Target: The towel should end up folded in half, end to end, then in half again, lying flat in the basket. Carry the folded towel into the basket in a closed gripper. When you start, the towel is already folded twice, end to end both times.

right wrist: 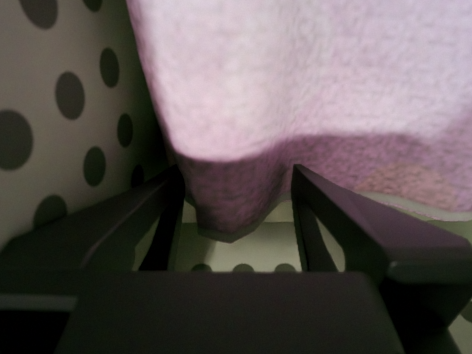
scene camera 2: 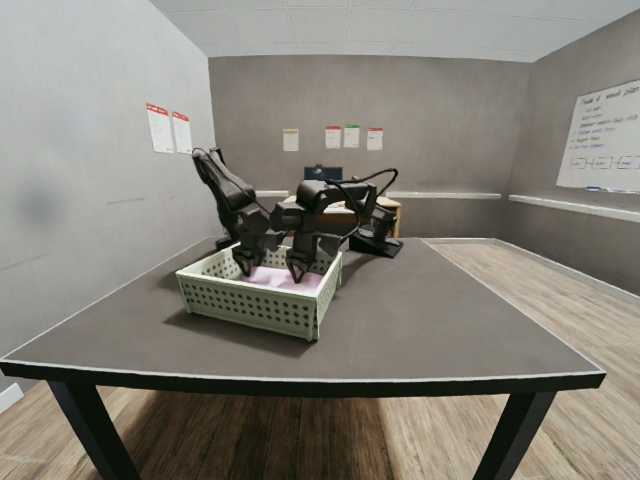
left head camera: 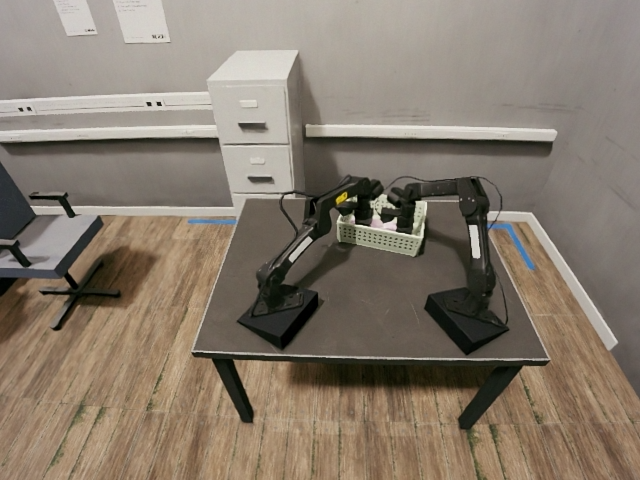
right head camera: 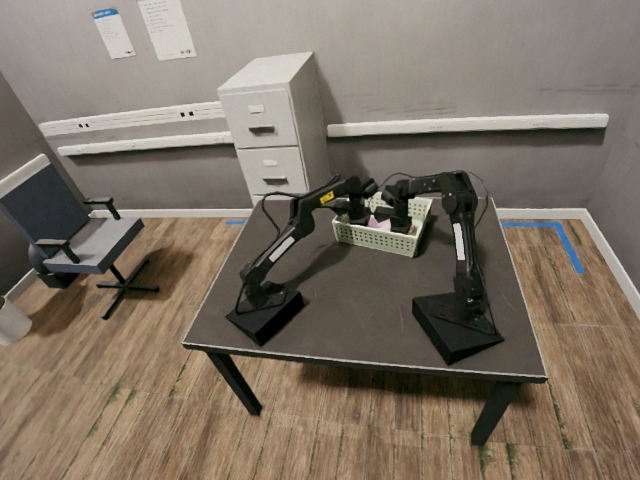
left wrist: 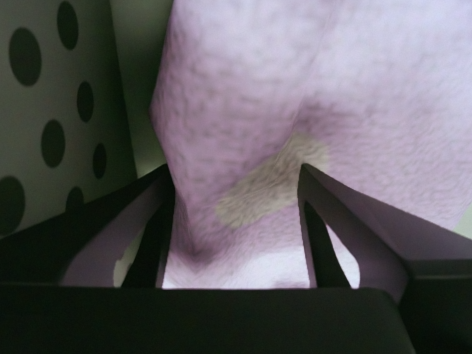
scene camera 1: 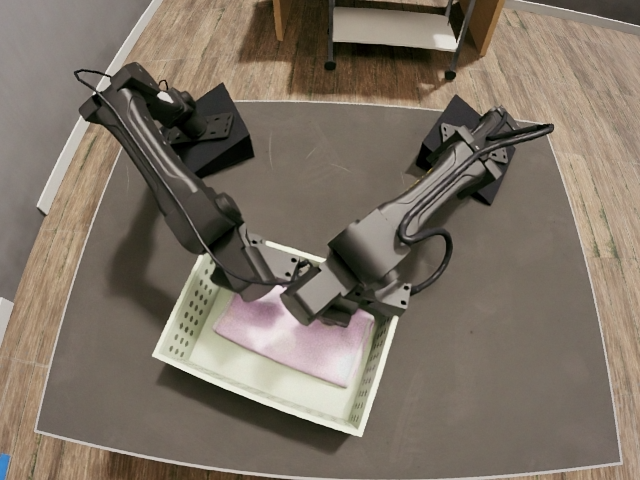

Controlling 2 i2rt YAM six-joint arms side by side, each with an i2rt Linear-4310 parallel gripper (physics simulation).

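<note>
The pink towel (scene camera 1: 294, 343) (scene camera 2: 276, 279) (left head camera: 379, 223) lies folded and mostly flat in the pale green basket (scene camera 1: 222, 361) (scene camera 2: 248, 305) (left head camera: 379, 241), along the side nearer the arm bases. My left gripper (left wrist: 236, 178) (scene camera 2: 298, 279) is partly open inside the basket, with loose towel between and below its spread fingers. My right gripper (right wrist: 237, 176) (scene camera 2: 247, 273) is partly open too. A drooping towel edge lies loosely between its fingers, near a basket wall. The wrist views show small raised folds at both places. Scene camera 1 hides both fingertips behind the arms.
The basket stands on the dark table (scene camera 1: 491, 361) near the edge opposite the arm bases. Its perforated walls (left wrist: 55, 100) (right wrist: 60, 100) rise close beside the fingers. The two arms nearly meet above the basket. A filing cabinet (left head camera: 253, 113) stands behind the table, a chair (left head camera: 46, 242) at its left.
</note>
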